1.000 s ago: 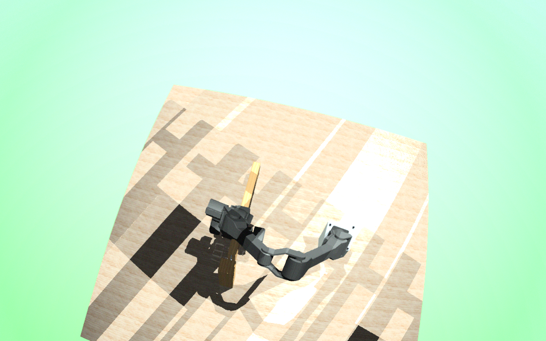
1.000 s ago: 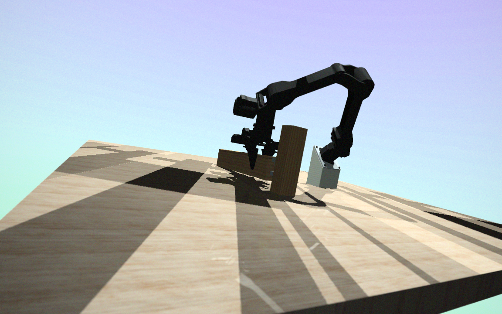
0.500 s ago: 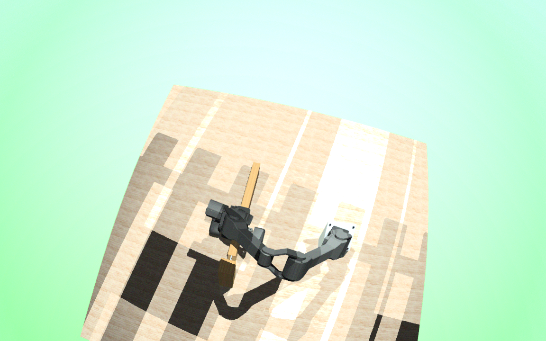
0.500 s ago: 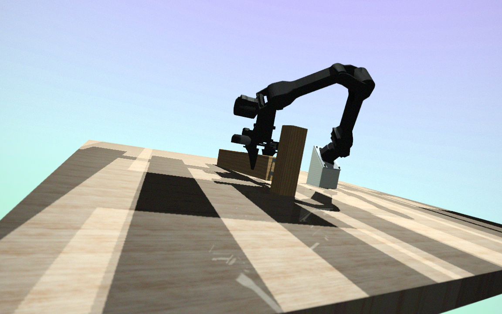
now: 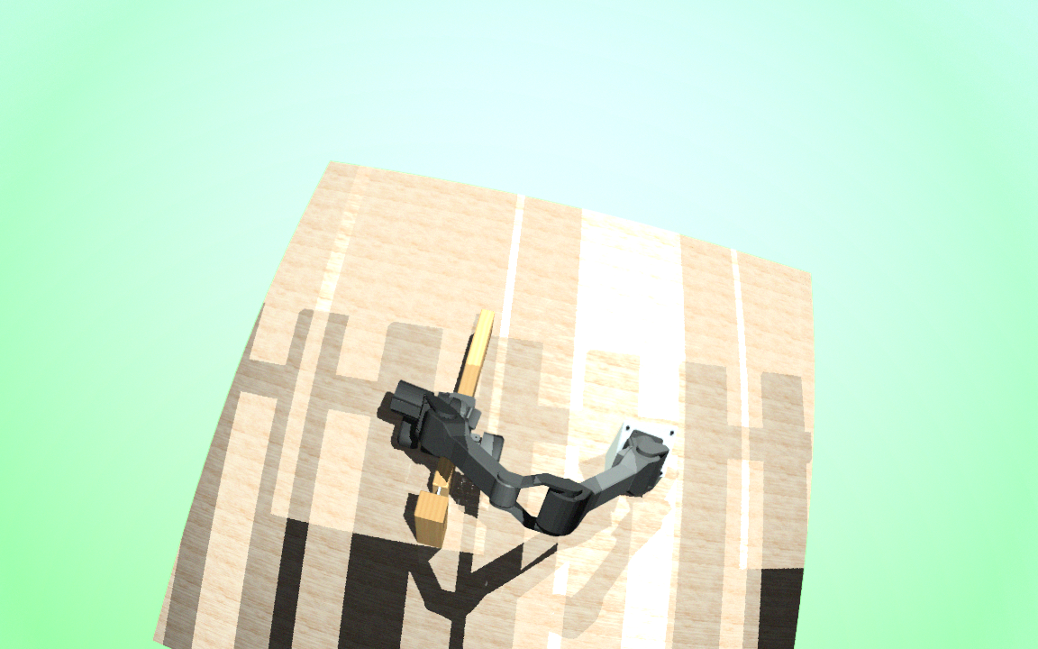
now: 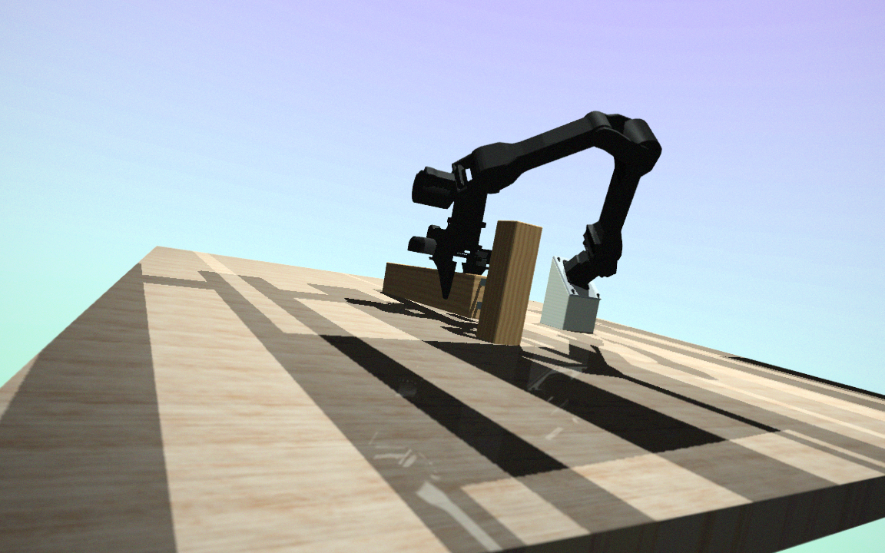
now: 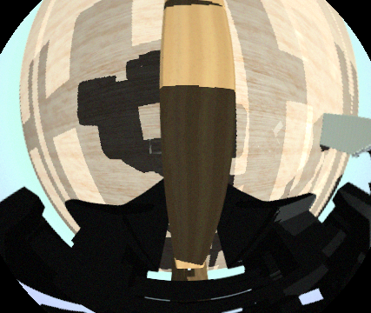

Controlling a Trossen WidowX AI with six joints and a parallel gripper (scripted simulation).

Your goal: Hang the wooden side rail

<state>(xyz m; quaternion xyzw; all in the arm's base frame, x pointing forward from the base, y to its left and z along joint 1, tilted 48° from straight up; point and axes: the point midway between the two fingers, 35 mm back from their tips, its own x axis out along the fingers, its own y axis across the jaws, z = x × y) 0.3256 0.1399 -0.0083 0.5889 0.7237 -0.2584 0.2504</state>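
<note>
Now: the upright headboard post 1 cm behind my gripper tip, 15 cm to the left of it and 4 cm above it.
</note>
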